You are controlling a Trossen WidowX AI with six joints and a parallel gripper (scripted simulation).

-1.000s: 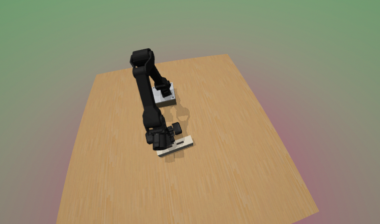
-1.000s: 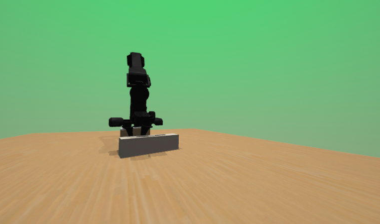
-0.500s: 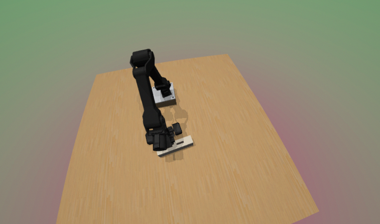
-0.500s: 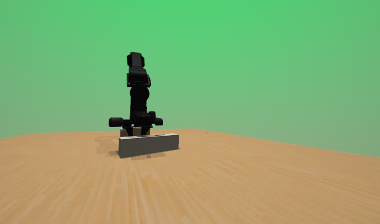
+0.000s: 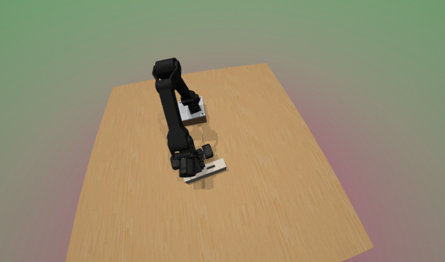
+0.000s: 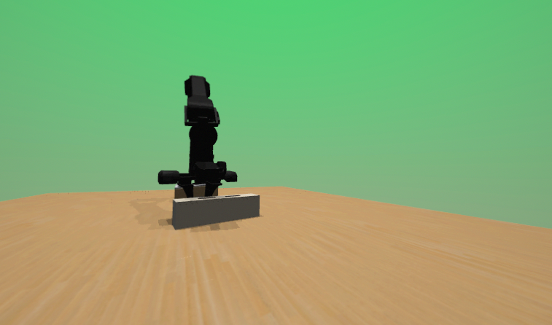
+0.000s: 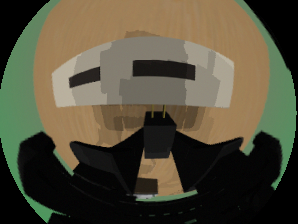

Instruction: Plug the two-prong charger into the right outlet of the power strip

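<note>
Right now the black two-prong charger is 20 mm ahead of my gripper tip and 10 mm above it.
</note>
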